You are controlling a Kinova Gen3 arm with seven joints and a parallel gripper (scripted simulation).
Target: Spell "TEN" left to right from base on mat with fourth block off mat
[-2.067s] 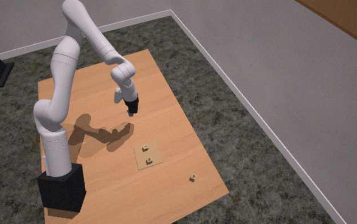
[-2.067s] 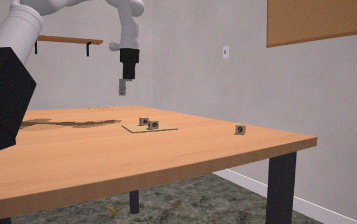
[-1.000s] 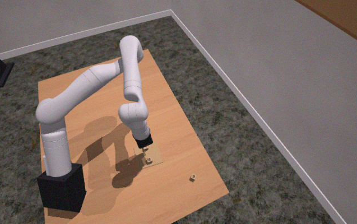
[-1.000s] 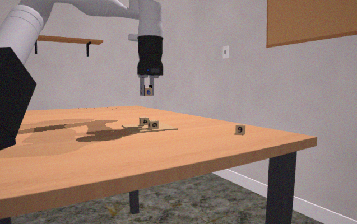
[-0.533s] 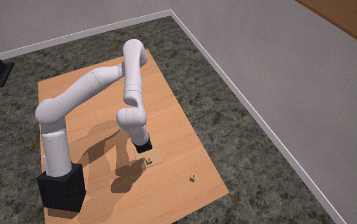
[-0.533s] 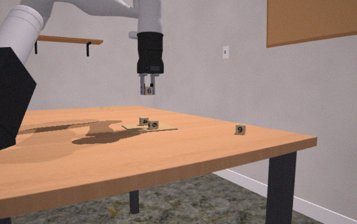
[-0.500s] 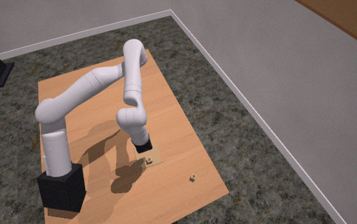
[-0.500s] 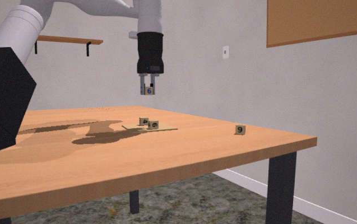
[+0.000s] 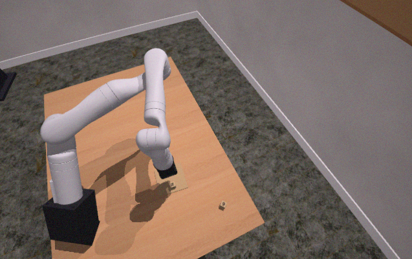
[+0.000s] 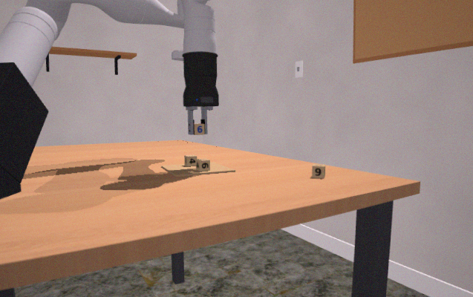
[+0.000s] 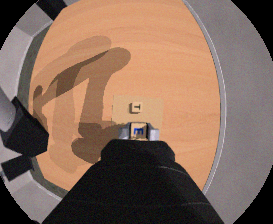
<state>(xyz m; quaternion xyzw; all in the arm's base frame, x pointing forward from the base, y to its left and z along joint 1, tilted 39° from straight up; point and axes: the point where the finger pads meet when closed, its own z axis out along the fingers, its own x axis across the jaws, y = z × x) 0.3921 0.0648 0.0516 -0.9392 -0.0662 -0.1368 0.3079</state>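
The mat lies 100 mm below my hand.
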